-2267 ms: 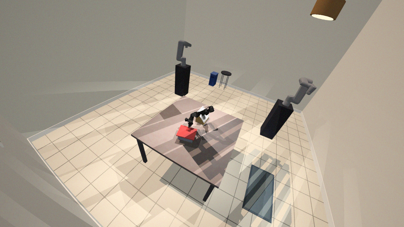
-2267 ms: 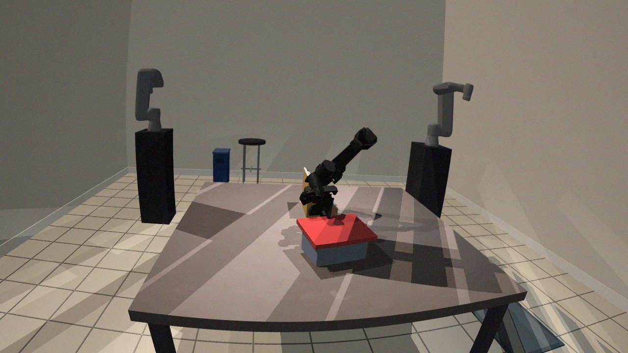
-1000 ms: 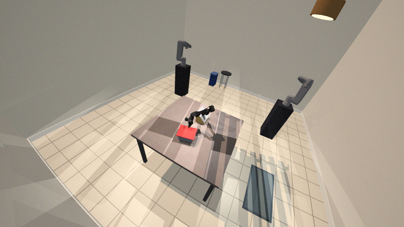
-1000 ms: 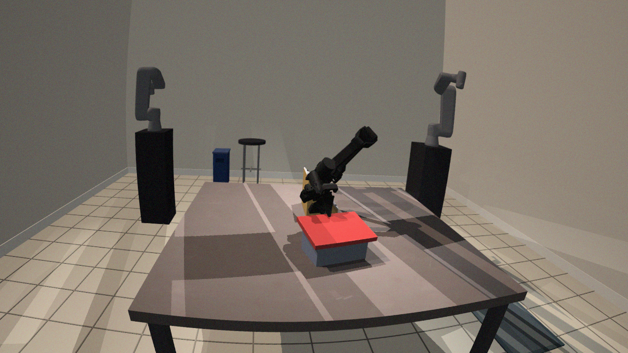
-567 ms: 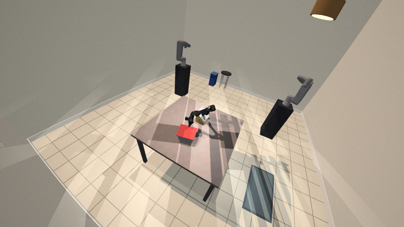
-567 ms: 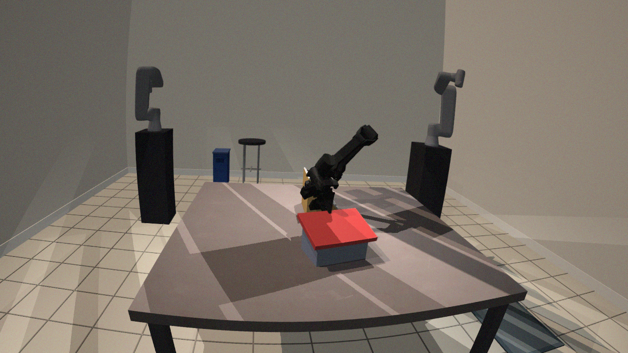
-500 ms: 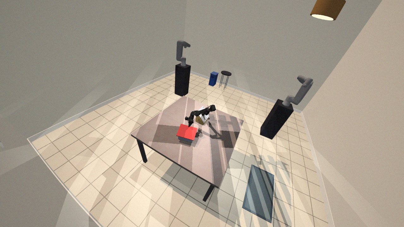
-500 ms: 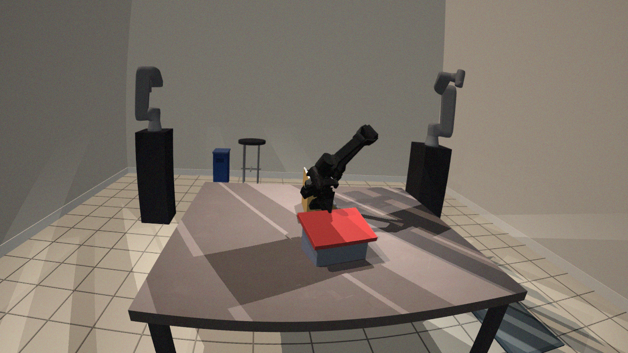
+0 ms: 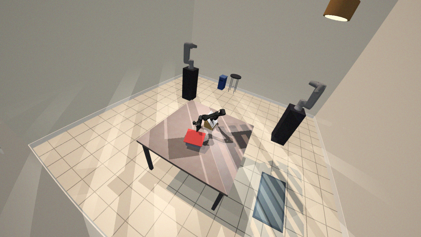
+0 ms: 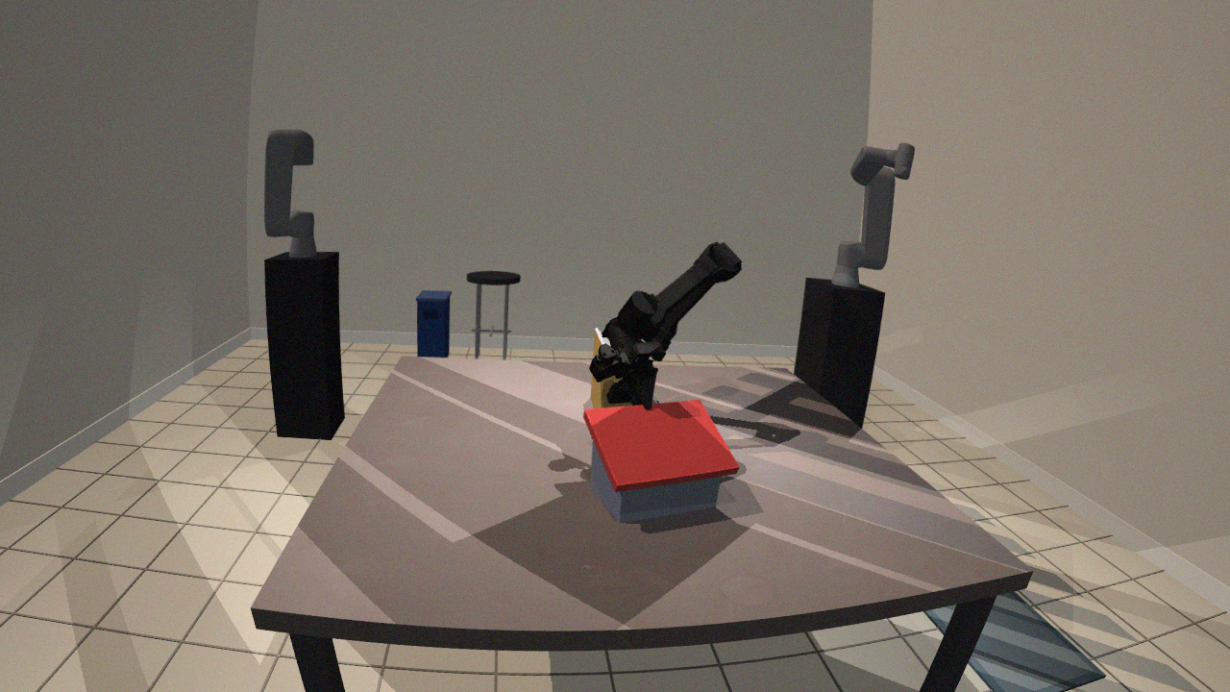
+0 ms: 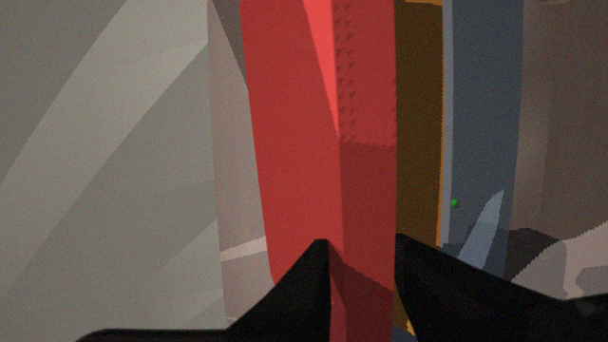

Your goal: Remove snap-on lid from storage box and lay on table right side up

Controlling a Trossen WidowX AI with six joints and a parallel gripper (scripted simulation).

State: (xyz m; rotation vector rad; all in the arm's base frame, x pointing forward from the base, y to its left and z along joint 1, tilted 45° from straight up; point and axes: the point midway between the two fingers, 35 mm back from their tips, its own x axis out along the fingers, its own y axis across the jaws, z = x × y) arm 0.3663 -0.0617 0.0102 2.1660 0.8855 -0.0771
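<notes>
Now: the snap-on lid 7 cm ahead of my gripper tip, 3 cm below it and 2 cm to the left of it. Also, from my gripper tip: storage box: 10 cm below, 6 cm ahead, 1 cm to the left.
</notes>
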